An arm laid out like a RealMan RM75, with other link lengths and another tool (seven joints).
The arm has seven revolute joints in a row. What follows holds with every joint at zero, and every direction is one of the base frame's. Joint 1 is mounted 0.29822 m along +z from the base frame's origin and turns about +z. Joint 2 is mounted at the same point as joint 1 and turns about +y. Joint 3 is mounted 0.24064 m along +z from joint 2 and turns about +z. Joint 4 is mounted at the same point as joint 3 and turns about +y. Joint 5 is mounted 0.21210 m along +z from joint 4 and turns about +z. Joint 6 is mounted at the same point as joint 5 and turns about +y. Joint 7 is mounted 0.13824 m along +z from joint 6 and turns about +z. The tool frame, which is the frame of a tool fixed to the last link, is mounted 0.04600 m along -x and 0.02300 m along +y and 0.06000 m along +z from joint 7; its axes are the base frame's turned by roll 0.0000, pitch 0.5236 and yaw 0.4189 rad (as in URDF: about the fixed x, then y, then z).
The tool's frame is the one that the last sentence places.
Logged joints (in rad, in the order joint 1, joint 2, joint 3, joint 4, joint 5, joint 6, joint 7), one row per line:
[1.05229 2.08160 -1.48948 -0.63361 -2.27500 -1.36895 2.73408]
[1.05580 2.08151 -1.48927 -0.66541 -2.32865 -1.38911 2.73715]
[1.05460 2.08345 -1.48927 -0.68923 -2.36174 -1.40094 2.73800]
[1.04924 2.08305 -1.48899 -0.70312 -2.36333 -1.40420 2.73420]
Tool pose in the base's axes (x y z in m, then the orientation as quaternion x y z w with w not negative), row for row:
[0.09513 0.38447 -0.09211 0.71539 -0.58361 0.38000 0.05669]
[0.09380 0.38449 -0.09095 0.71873 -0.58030 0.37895 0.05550]
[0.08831 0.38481 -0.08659 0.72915 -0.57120 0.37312 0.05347]
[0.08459 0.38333 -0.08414 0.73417 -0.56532 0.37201 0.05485]
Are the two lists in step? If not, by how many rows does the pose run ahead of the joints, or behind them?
The pose runs 2 rows ahead of the joints: the pose in row i belongs to the joints in row i + 2.
